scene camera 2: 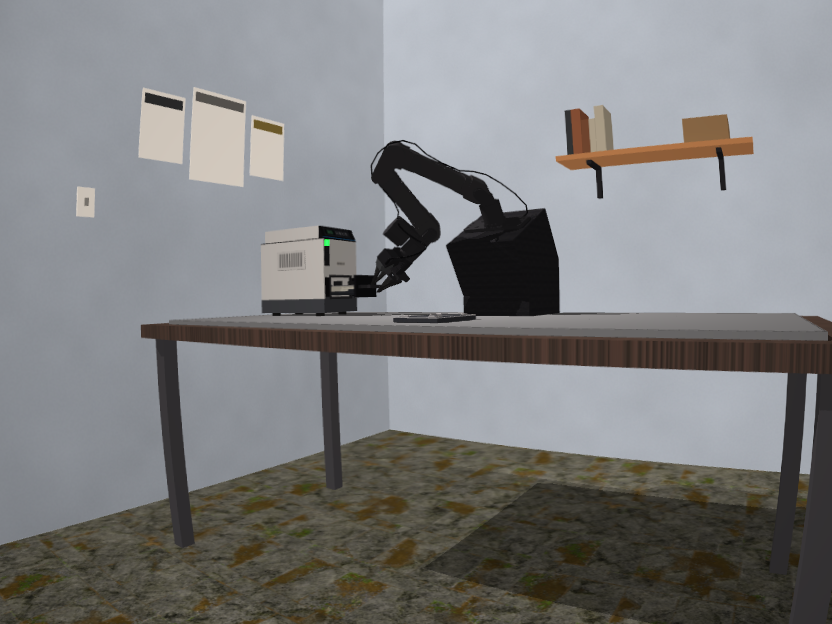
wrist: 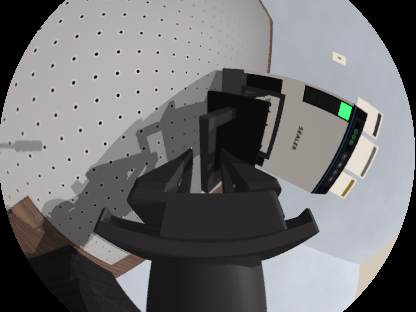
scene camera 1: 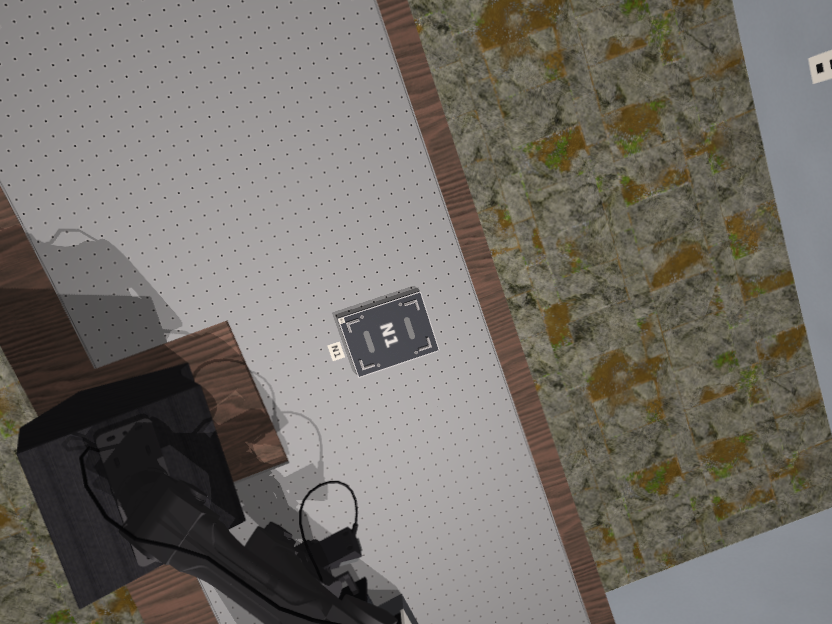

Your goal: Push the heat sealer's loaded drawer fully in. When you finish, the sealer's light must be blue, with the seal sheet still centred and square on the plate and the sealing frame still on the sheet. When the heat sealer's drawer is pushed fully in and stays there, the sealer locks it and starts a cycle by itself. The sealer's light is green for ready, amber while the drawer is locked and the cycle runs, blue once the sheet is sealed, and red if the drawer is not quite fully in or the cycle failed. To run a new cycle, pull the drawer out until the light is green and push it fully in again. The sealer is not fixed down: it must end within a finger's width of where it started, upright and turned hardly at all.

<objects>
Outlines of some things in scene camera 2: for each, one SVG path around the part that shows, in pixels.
A heat sealer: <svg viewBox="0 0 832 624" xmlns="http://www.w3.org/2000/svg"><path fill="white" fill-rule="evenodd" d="M381 285L376 285L376 283L371 285L374 275L356 275L356 241L351 230L310 226L265 232L265 244L261 244L262 313L272 313L272 316L281 316L281 313L295 313L295 315L316 313L316 316L325 316L325 313L338 312L338 315L344 315L348 311L357 311L357 297L376 297L376 288L379 288ZM354 275L354 289L331 292L333 281L343 281L343 285L347 285L348 278L349 281L353 281Z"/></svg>
</objects>
